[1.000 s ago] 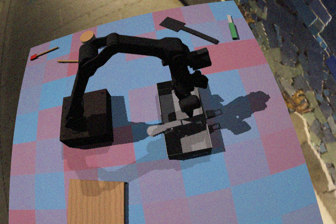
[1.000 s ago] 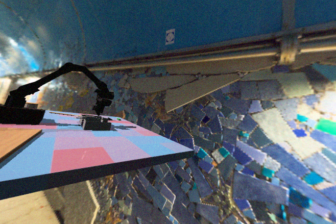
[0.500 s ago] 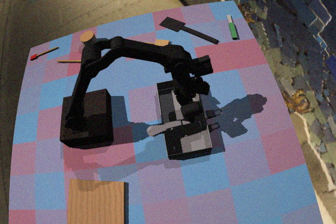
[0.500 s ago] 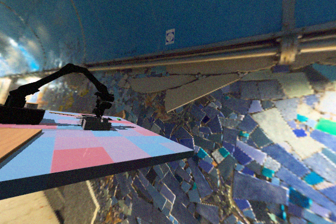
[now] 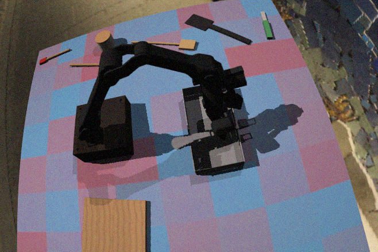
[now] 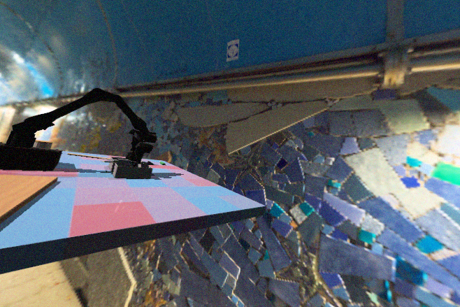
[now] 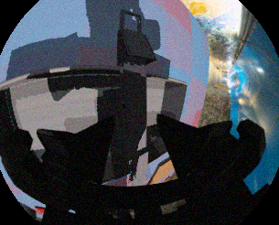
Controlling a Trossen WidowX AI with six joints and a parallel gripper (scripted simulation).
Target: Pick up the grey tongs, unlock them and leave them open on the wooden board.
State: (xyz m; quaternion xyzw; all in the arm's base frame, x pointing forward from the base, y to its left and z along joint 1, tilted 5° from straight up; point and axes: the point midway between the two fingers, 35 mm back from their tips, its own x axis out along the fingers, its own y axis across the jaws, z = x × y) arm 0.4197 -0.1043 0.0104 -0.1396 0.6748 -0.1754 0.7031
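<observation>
Right now the roasting tin is 50 mm to the left of my gripper tip, 20 mm below it and 20 mm behind it. Round my gripper tip: green-handled tool: 450 mm to the left, 380 mm ahead, 40 mm below; black spatula: 510 mm to the left, 150 mm ahead, 40 mm below; wooden board: 470 mm behind, 270 mm to the right, 40 mm below.
</observation>
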